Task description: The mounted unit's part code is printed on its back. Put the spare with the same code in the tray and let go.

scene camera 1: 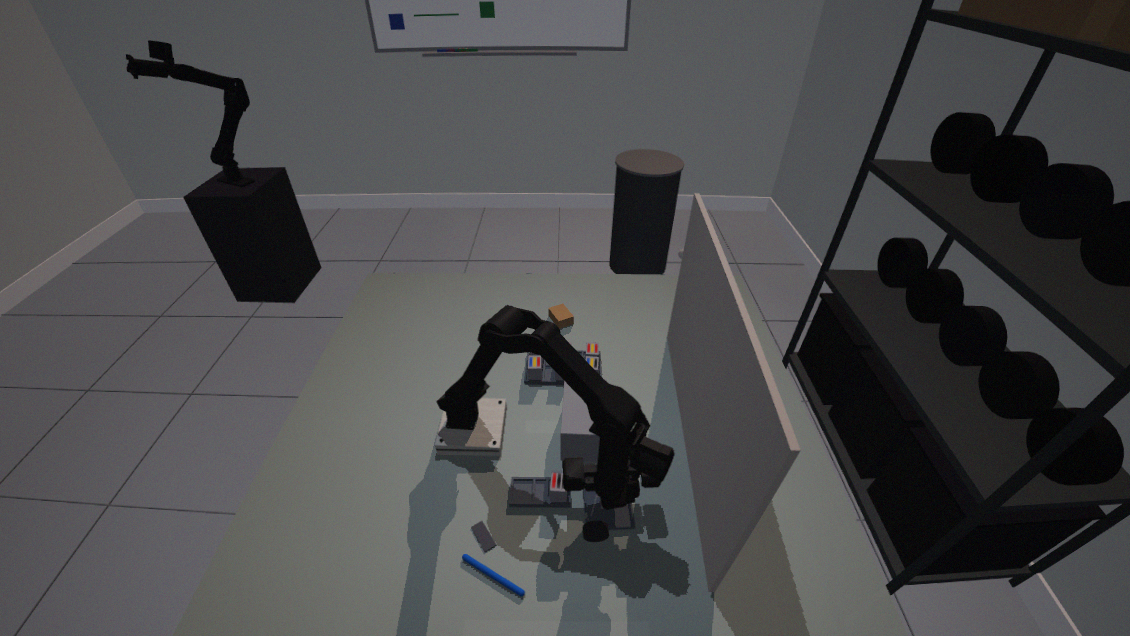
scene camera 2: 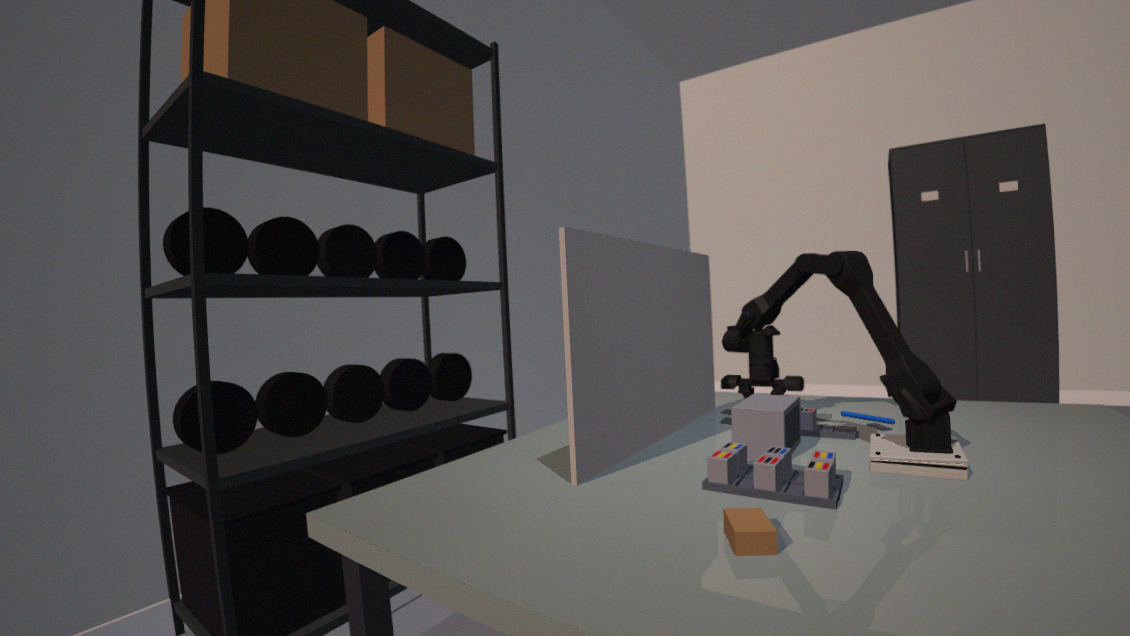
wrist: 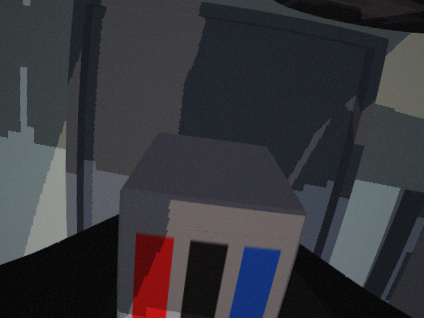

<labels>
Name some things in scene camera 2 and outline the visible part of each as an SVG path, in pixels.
My gripper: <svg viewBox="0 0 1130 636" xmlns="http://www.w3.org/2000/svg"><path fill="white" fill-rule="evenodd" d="M721 380L721 389L734 389L736 386L739 386L738 393L743 394L744 398L754 393L754 388L751 387L772 386L771 395L784 394L786 390L798 392L804 390L804 378L802 376L786 375L784 379L777 379L780 378L777 359L773 358L773 354L749 354L749 379L742 379L741 375L726 375Z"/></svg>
A cardboard box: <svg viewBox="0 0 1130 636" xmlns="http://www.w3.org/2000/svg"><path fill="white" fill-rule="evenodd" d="M723 509L723 530L735 556L777 555L777 530L769 521L762 508Z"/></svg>
</labels>
